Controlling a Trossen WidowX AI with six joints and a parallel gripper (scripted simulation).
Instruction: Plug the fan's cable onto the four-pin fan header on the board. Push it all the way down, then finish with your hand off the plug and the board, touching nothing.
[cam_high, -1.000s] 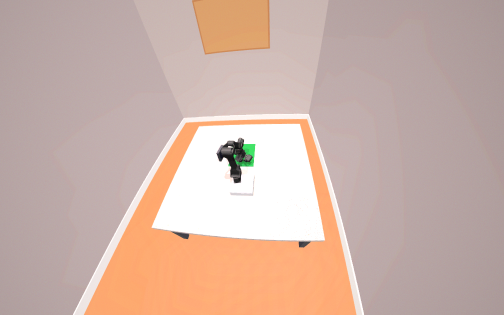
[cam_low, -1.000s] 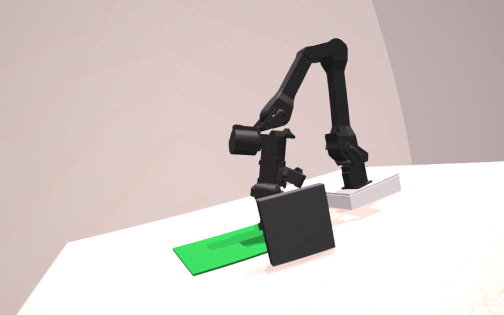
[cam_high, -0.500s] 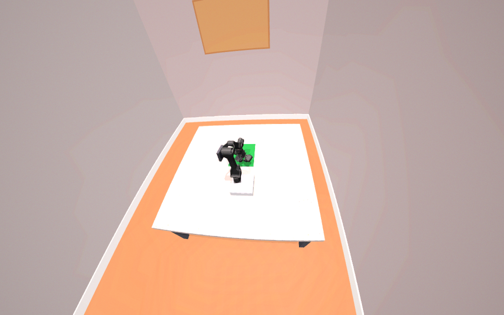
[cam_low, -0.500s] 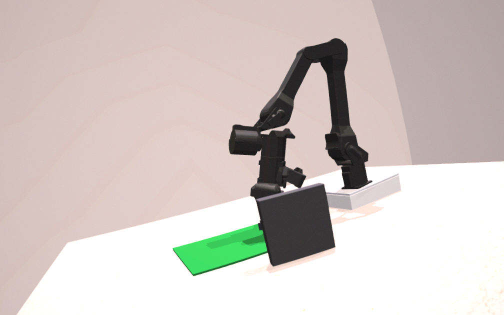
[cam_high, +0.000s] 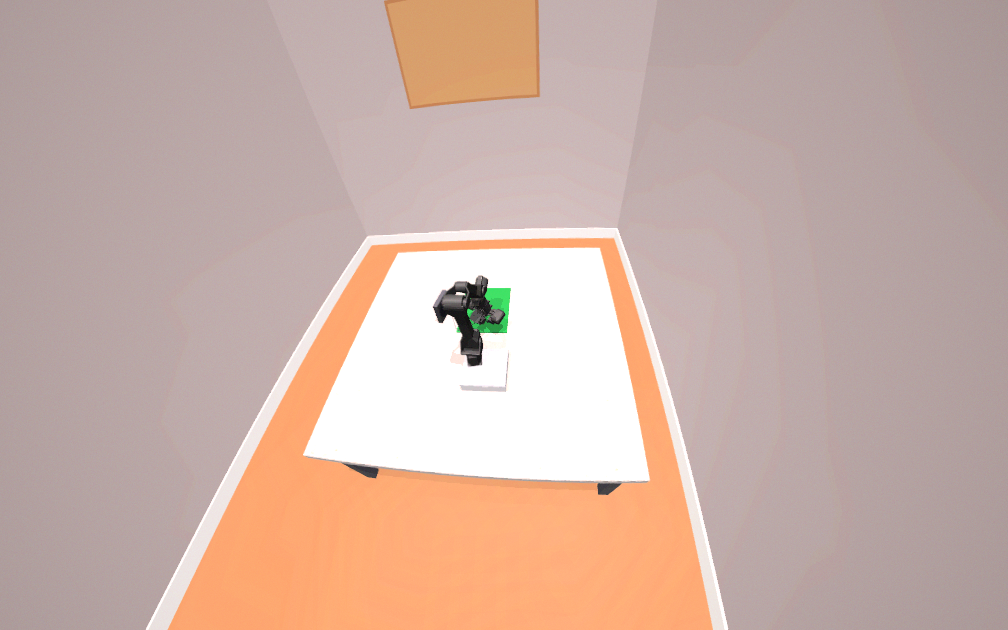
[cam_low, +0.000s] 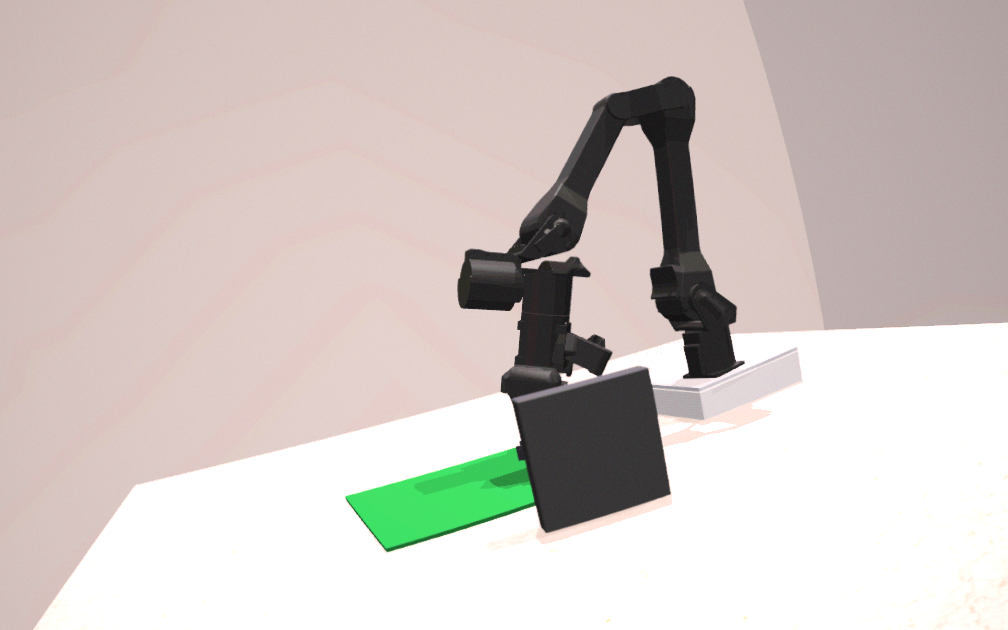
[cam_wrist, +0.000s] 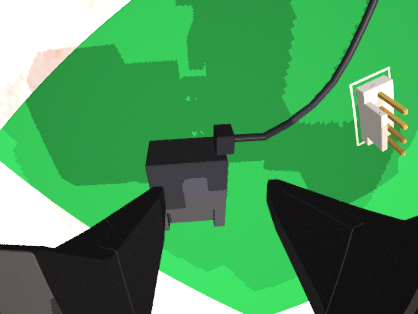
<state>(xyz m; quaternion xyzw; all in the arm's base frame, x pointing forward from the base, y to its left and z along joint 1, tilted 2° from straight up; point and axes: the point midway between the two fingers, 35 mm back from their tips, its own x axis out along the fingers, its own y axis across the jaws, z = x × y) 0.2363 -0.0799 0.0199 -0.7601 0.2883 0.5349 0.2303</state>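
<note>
Now: gripper tip 10 mm to the left of the dark fan plug and 10 mm above it. From my gripper tip the other things lie so: white four-pin header: 30 mm ahead, 80 mm to the left, 20 mm below; dark square fan: 80 mm ahead, 220 mm to the left, 40 mm above; green board: 80 mm ahead, 20 mm to the left, 40 mm below.
</note>
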